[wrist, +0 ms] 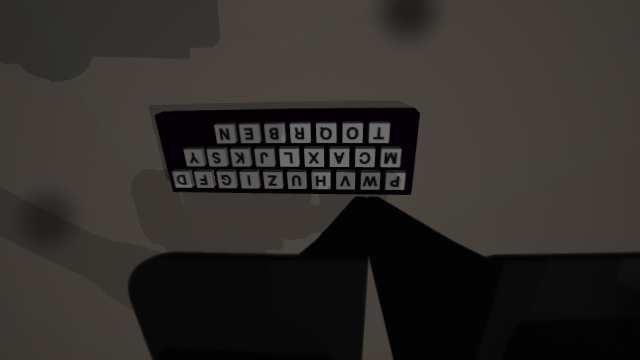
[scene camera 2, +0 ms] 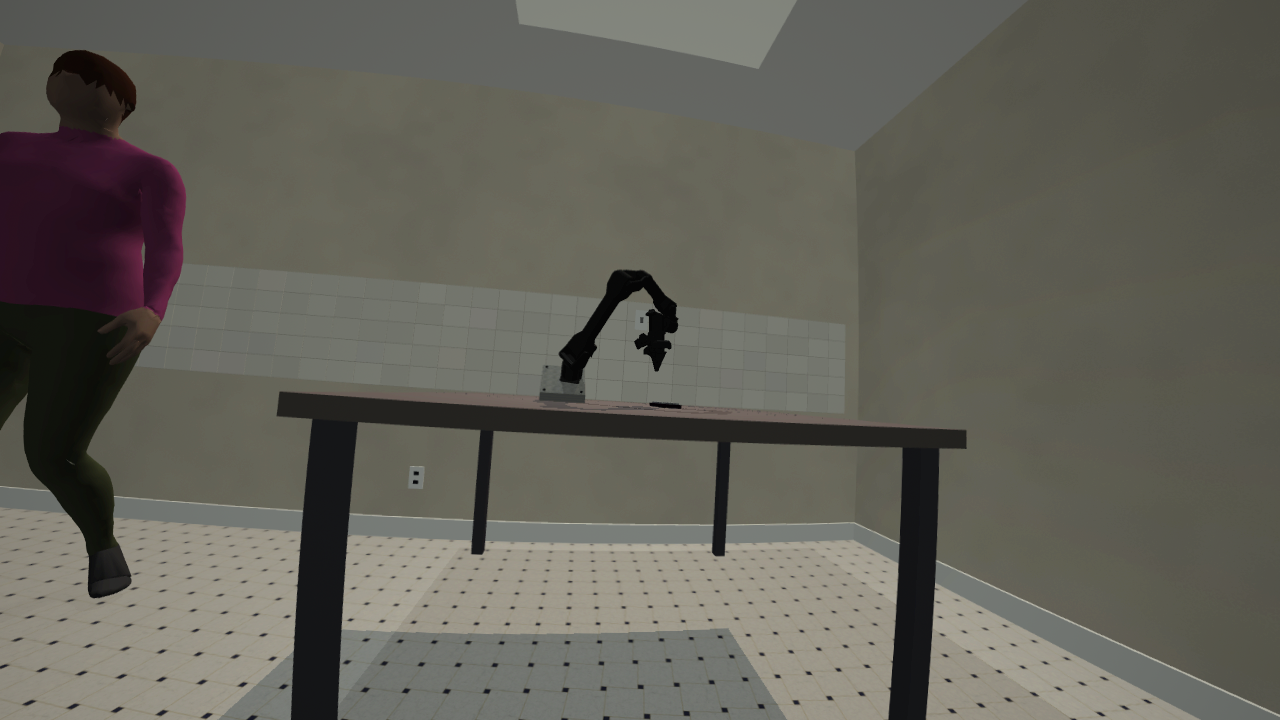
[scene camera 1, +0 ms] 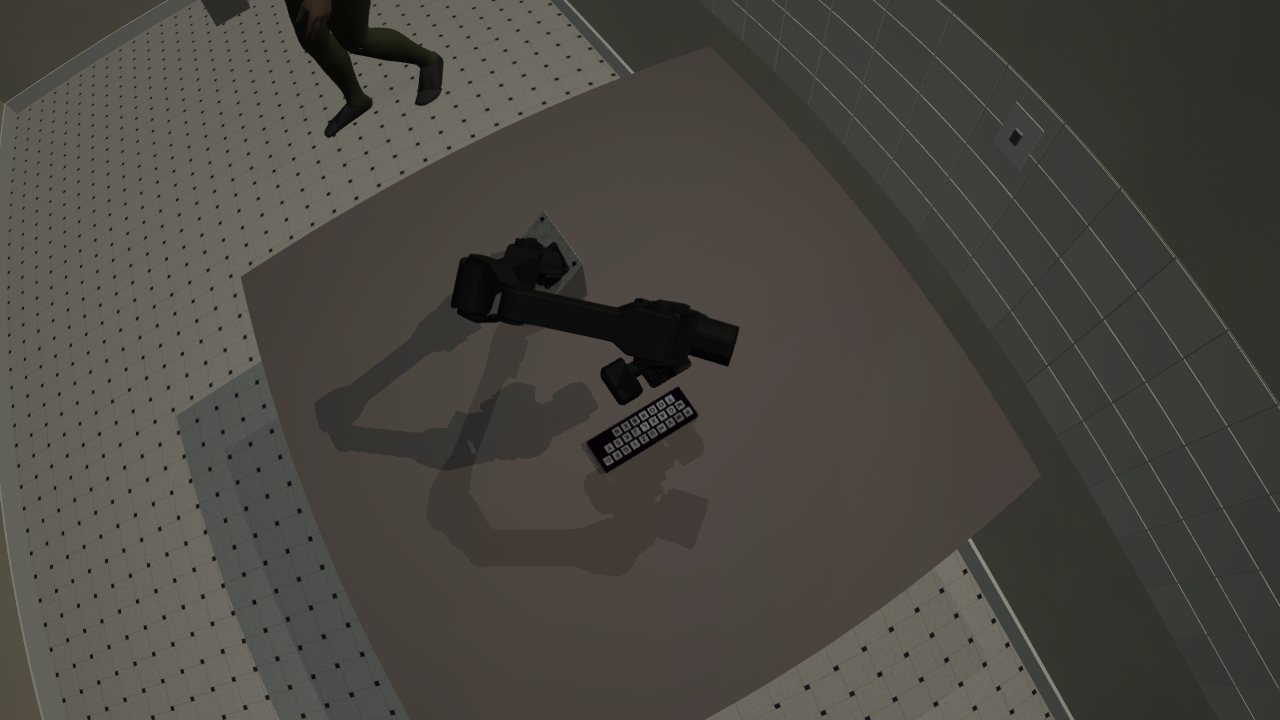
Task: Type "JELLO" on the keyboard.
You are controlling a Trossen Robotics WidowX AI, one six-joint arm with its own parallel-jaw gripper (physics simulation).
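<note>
The black keyboard lies flat on the table, its white letter keys upside down in the wrist view. There the J key and L key sit side by side in the middle row. The E key and O key are in the row farthest from the fingers. All four are uncovered. My gripper is shut and empty. It hangs well above the table; in the wrist view its tips show just below the keyboard's edge, near W and P.
The arm's base plate is fixed on the brown table. Arm shadows fall around the keyboard. A person is on the tiled floor beyond the table. Tiled walls stand farther back.
</note>
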